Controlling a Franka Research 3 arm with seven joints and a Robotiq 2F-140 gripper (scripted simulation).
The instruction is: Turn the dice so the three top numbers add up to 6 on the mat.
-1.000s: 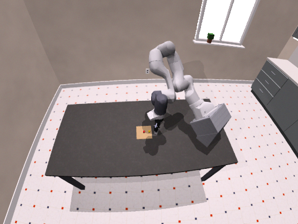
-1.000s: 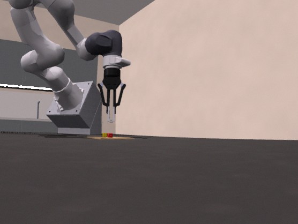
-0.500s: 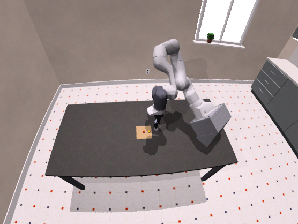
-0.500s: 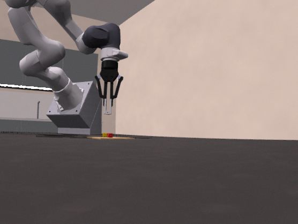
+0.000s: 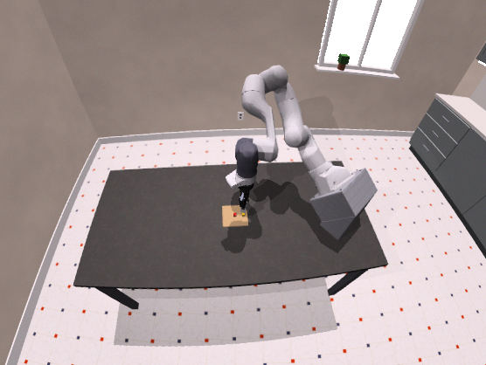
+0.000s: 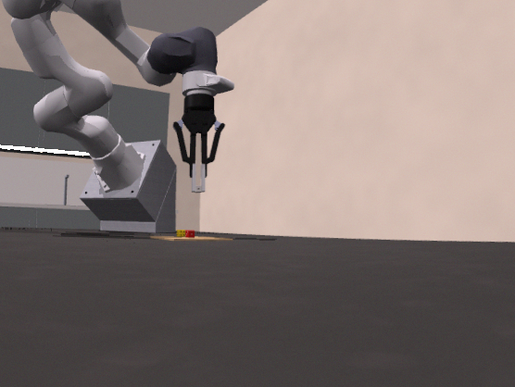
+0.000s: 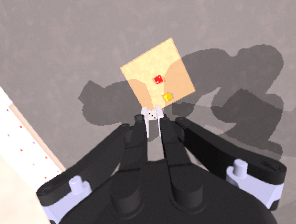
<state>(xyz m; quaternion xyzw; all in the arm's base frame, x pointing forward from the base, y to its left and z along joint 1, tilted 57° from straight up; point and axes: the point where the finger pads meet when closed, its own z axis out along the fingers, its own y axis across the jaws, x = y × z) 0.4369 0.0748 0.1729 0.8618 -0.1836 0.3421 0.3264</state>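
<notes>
Right now the red die is 30 mm ahead of my hand, 50 mm to the right of it and 130 mm below it. The rest, counted from my hand: tan mat 30 mm ahead, 50 mm to the right, 140 mm below; then yellow die 20 mm behind, 40 mm to the right, 130 mm below; then white die 30 mm below.
</notes>
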